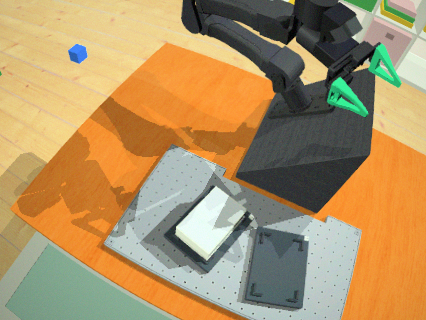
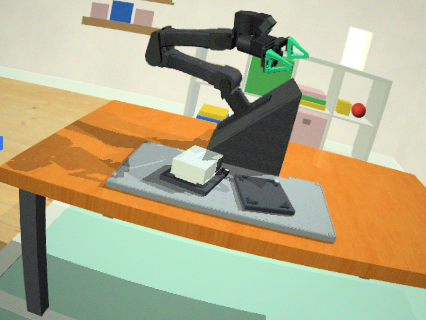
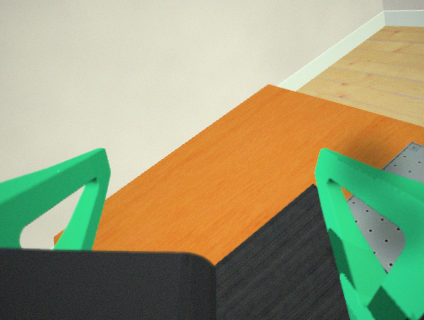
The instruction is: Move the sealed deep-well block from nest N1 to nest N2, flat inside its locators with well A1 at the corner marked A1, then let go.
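Pixels of known places: gripper, fingertip midpoint: [image 1: 384, 100] [image 2: 300, 61] [image 3: 212, 160]; arm's base at its link origin: [image 1: 303, 107] [image 2: 245, 112].
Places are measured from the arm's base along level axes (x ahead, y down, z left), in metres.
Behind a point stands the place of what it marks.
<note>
The sealed deep-well block [image 1: 212, 220] @(x 0.368, y 0.046, z -0.039 m) [image 2: 192, 167] @(x 0.427, y 0.052, z -0.040 m), pale white and boxy, sits on the dark nest N1 [image 1: 209, 266] @(x 0.440, y 0.088, z 0.004 m) [image 2: 202, 190] @(x 0.450, y 0.089, z -0.001 m). It looks flat there; its well markings cannot be made out. The dark nest N2 [image 1: 276, 270] @(x 0.374, y 0.089, z 0.127 m) [image 2: 265, 195] @(x 0.381, y 0.088, z 0.137 m) is beside it, with corner locators and nothing on it. A small white mark [image 1: 306, 238] @(x 0.274, y 0.088, z 0.155 m) [image 2: 276, 181] @(x 0.273, y 0.090, z 0.154 m) is at one of its corners. My gripper [image 1: 383, 99] @(x 0.129, y -0.217, z 0.133 m) [image 2: 299, 61] @(x 0.129, y -0.217, z 0.133 m) [image 3: 212, 160] @(x 0.129, y -0.217, z 0.133 m) has green fingers, wide open and empty. It is high above the table, beyond the black pedestal and far from the block.
Both nests are on a grey perforated plate [image 1: 165, 175] @(x 0.312, y 0.100, z -0.196 m) [image 2: 310, 210] @(x 0.366, y 0.100, z 0.253 m) [image 3: 410, 161] @(x 0.428, y 0.100, z 0.287 m) on the orange table [image 1: 400, 175] @(x -0.091, y 0.113, z 0.366 m) [image 2: 375, 200] @(x 0.139, y 0.113, z 0.468 m) [image 3: 225, 160] @(x 0.205, y 0.113, z 0.587 m). The black slanted pedestal [image 1: 320, 140] @(x 0.134, y -0.056, z 0.071 m) [image 2: 260, 132] @(x 0.196, y -0.005, z 0.076 m) [image 3: 275, 260] @(x 0.133, y -0.123, z 0.136 m) carries the arm, behind the plate. A white shelf unit stands behind the table.
</note>
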